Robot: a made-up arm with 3 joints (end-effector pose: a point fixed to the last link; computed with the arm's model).
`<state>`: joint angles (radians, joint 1 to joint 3).
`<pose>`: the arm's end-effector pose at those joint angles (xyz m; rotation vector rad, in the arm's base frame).
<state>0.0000 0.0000 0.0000</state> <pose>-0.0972 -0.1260 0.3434 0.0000 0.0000 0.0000</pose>
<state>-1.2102 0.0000 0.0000</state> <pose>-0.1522 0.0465 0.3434 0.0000 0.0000 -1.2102</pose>
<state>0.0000 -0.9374 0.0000</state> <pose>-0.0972 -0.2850 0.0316 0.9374 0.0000 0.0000</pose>
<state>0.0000 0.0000 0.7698</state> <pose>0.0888 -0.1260 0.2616 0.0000 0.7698 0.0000</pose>
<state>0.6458 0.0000 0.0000</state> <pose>-0.0018 -0.1591 0.3434 0.0000 0.0000 0.6458</pose>
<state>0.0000 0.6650 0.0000</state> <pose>-0.0972 0.1157 0.4177 -0.6650 0.0000 0.0000</pose>
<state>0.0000 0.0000 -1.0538</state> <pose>-0.3363 -0.1260 0.2135 0.0000 -1.0538 0.0000</pose>
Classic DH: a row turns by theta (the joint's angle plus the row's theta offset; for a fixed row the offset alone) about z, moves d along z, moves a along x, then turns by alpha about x. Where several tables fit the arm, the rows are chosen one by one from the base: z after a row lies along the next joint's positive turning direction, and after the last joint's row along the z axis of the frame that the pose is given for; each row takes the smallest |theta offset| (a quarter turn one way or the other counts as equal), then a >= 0, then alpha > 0; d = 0 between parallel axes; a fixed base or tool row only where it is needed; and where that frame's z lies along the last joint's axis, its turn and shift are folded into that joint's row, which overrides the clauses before.
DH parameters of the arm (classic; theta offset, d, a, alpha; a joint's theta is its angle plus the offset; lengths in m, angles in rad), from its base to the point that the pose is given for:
joint 1: 1.5708 0.0305 0.1024 -1.5708
joint 2: -1.5708 0.1051 0.0424 -1.5708
joint 3: 1.5708 -0.2284 0.0079 1.5708
tool (fixed): 0 0.2705 0 0

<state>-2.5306 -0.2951 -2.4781</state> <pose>0.1887 0.2150 -0.1946 2.6958 1.0044 1.0723</pose>
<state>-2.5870 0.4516 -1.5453</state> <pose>0.2779 0.2641 0.1816 -1.8161 -0.0834 -1.6346</pose>
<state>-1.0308 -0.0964 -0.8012</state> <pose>-0.2778 0.1761 0.2437 -0.3301 -0.7765 -1.0108</pose>
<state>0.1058 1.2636 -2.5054</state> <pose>-0.2570 -0.1572 0.1967 -0.3976 -2.1412 1.5842</pose>
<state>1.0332 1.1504 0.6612</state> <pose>-0.1703 0.1798 0.3415 -1.2588 -0.0375 0.5158</pose>
